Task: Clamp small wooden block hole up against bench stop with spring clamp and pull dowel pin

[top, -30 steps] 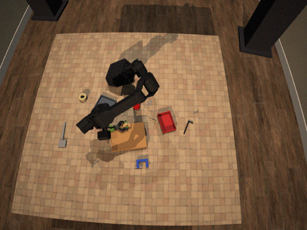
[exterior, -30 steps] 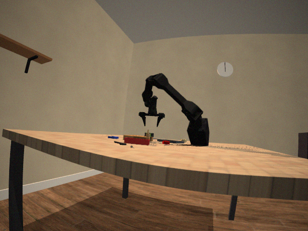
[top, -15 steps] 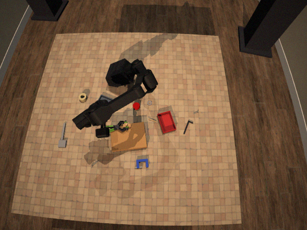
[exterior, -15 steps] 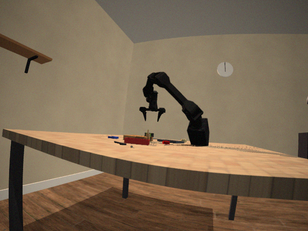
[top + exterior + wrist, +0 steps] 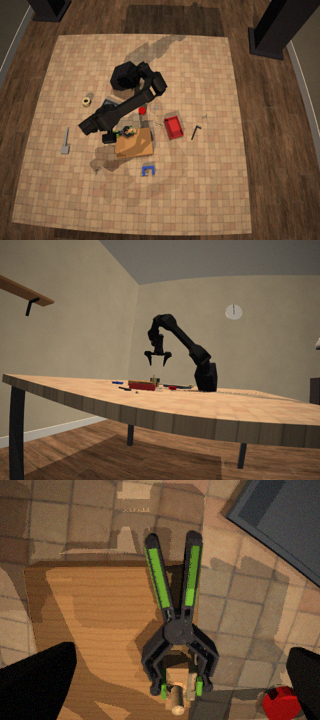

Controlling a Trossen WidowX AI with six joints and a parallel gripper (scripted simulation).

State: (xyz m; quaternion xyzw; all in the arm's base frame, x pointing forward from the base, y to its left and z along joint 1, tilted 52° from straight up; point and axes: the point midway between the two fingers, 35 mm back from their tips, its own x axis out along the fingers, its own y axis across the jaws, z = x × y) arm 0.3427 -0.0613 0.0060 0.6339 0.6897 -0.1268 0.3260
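My hand is 3 cm past the dowel pin, 8 cm to the right of it and 12 cm above it. Also, from my hand: grey tray (12 cm behind, 10 cm to the right, 17 cm below); small wooden block (3 cm behind, 8 cm to the left, 13 cm below); wooden board (2 cm ahead, 10 cm to the left, 16 cm below).
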